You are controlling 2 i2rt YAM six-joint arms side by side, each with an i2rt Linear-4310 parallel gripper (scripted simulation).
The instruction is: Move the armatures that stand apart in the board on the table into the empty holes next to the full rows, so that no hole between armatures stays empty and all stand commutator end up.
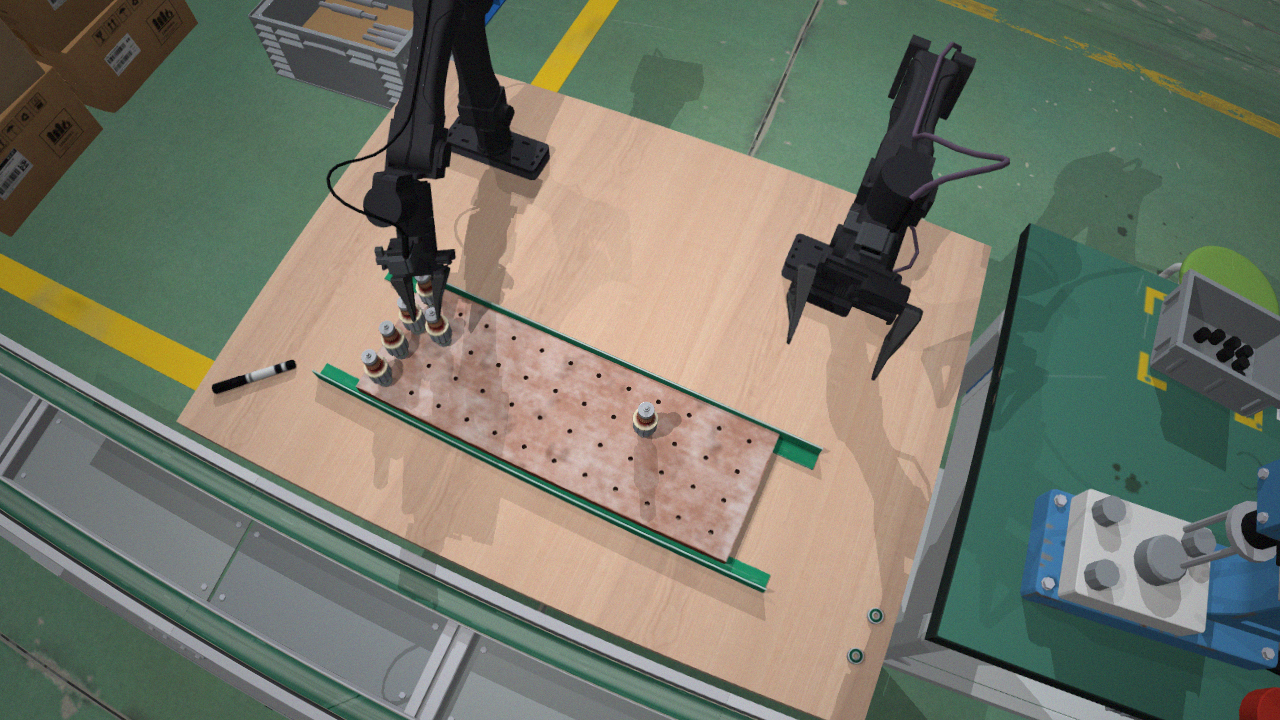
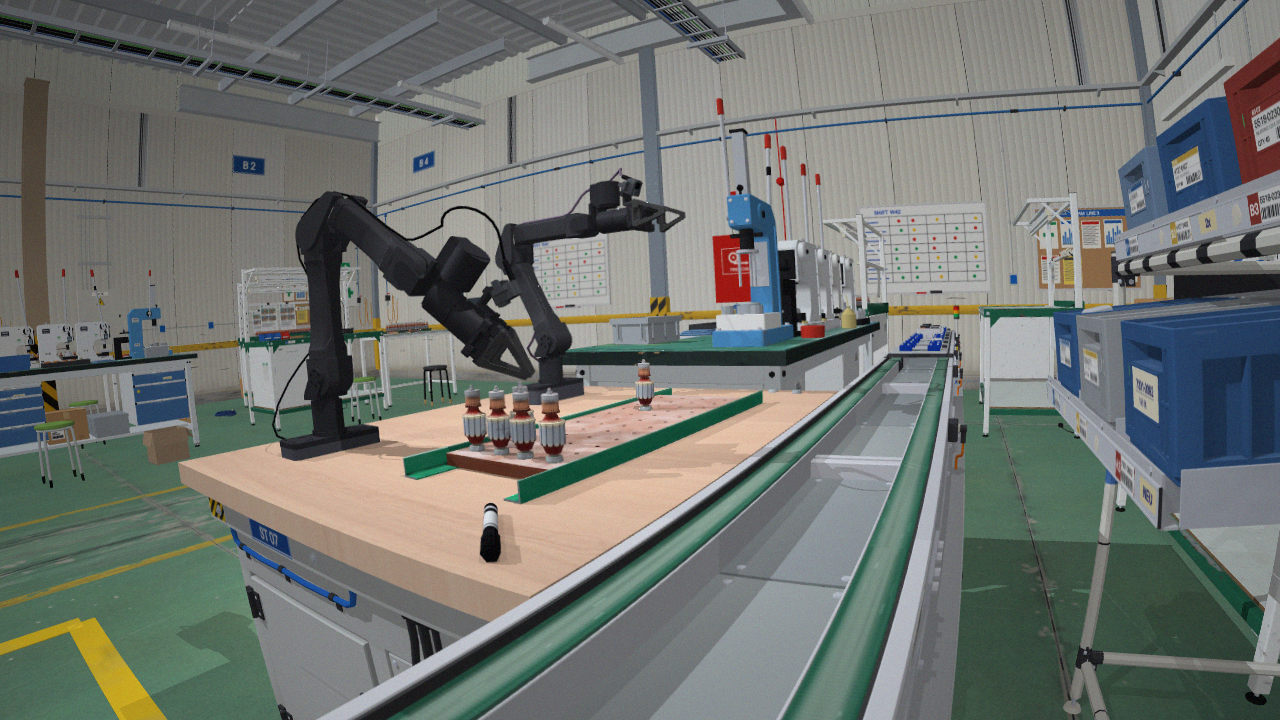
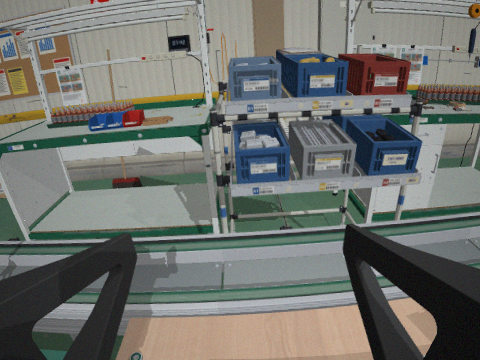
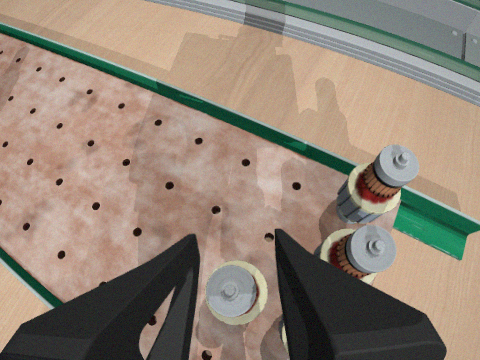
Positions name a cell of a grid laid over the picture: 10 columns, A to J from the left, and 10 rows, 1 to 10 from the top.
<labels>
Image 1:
my left gripper: G6
board: D6
marker: B6
armature: C6
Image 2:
my left gripper: F3
my right gripper: E6
board: E7
marker: D8
armature: E7
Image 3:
my left gripper: E7
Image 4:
my right gripper: E7
board: D5
armature: E9
armature: H6
</labels>
